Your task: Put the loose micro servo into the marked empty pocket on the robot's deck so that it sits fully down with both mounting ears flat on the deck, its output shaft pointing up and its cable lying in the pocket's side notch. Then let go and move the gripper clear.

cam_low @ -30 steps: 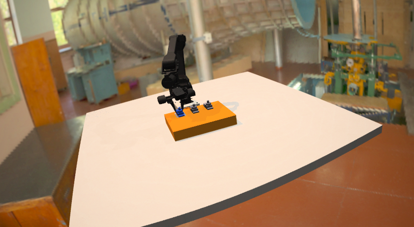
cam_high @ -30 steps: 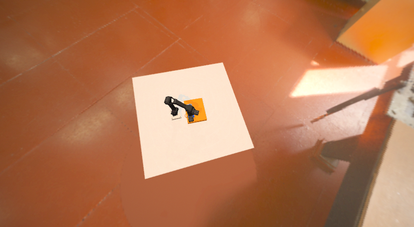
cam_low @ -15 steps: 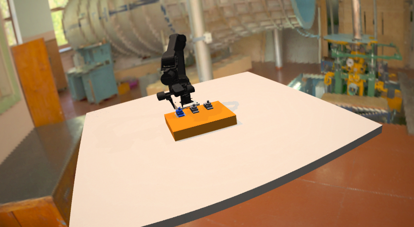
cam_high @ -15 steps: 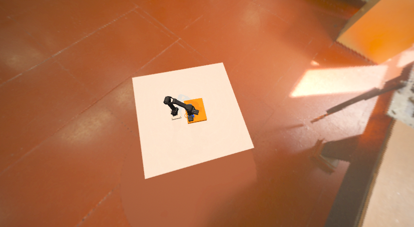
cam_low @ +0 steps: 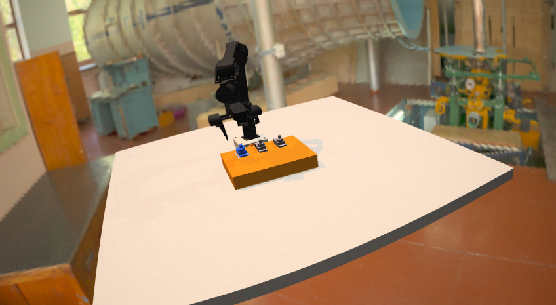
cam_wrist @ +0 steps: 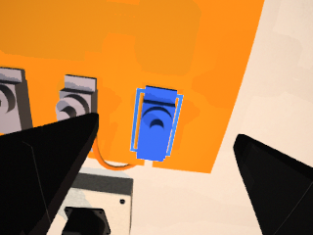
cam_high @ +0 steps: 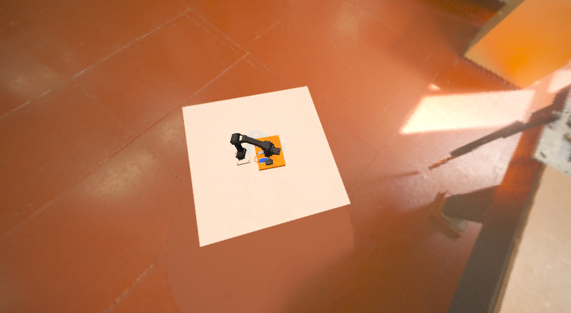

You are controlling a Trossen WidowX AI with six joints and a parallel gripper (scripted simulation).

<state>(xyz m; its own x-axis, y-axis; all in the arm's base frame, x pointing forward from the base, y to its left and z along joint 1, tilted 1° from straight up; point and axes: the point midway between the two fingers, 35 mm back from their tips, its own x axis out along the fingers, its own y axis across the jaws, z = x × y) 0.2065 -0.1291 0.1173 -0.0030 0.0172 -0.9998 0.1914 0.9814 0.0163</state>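
Right now the orange deck is 9 cm ahead of my gripper tip, 6 cm to the left of it and 10 cm below it.
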